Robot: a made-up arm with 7 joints. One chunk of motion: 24 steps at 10 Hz.
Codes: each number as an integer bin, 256 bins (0 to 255) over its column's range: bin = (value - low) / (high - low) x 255, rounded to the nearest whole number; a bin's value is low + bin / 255 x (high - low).
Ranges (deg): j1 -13..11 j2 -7..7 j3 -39..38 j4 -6..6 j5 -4..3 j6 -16..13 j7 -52..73
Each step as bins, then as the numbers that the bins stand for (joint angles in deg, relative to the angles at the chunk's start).
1 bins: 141 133 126 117 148 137 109
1 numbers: 0.27 0.30 -0.95 -0.49 0.06 -0.42 1.43
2 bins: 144 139 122 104 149 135 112
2 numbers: 0.55 0.63 -2.16 -1.11 0.09 -0.65 2.90
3 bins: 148 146 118 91 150 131 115
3 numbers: 0.93 1.02 -3.37 -1.72 0.12 -1.10 4.37
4 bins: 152 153 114 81 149 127 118
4 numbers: 1.31 1.40 -4.58 -2.19 0.09 -1.56 5.84
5 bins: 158 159 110 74 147 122 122
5 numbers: 1.87 1.73 -5.78 -2.52 0.04 -2.13 7.80
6 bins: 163 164 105 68 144 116 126
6 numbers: 2.34 2.00 -7.29 -2.80 -0.05 -2.81 9.76
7 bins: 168 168 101 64 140 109 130
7 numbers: 2.81 2.22 -8.50 -2.99 -0.16 -3.60 11.73
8 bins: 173 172 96 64 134 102 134
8 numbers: 3.28 2.44 -10.01 -2.99 -0.32 -4.40 13.69
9 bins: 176 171 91 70 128 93 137
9 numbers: 3.56 2.39 -11.52 -2.71 -0.49 -5.42 15.16
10 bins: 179 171 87 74 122 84 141
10 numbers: 3.85 2.39 -12.73 -2.52 -0.65 -6.45 17.12
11 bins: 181 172 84 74 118 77 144
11 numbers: 4.04 2.44 -13.64 -2.52 -0.76 -7.24 18.59
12 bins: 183 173 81 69 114 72 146
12 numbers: 4.22 2.50 -14.54 -2.75 -0.87 -7.81 19.57
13 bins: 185 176 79 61 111 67 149
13 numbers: 4.41 2.66 -15.15 -3.13 -0.95 -8.38 21.04
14 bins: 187 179 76 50 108 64 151
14 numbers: 4.60 2.83 -16.05 -3.65 -1.04 -8.72 22.02
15 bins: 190 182 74 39 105 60 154
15 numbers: 4.88 2.99 -16.65 -4.16 -1.12 -9.18 23.49
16 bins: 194 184 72 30 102 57 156
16 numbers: 5.26 3.10 -17.26 -4.59 -1.20 -9.52 24.47
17 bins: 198 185 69 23 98 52 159
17 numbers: 5.64 3.16 -18.16 -4.92 -1.31 -10.09 25.94
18 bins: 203 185 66 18 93 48 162
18 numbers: 6.11 3.16 -19.07 -5.15 -1.45 -10.54 27.41
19 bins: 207 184 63 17 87 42 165
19 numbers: 6.48 3.10 -19.98 -5.20 -1.61 -11.22 28.88
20 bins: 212 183 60 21 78 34 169
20 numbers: 6.95 3.05 -20.88 -5.01 -1.86 -12.13 30.84
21 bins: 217 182 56 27 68 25 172
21 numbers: 7.42 2.99 -22.09 -4.73 -2.13 -13.16 32.31
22 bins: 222 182 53 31 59 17 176
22 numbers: 7.89 2.99 -23.00 -4.54 -2.38 -14.07 34.27
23 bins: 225 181 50 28 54 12 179
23 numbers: 8.18 2.94 -23.90 -4.68 -2.52 -14.64 35.75
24 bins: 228 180 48 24 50 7 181
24 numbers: 8.46 2.88 -24.51 -4.87 -2.63 -15.20 36.73
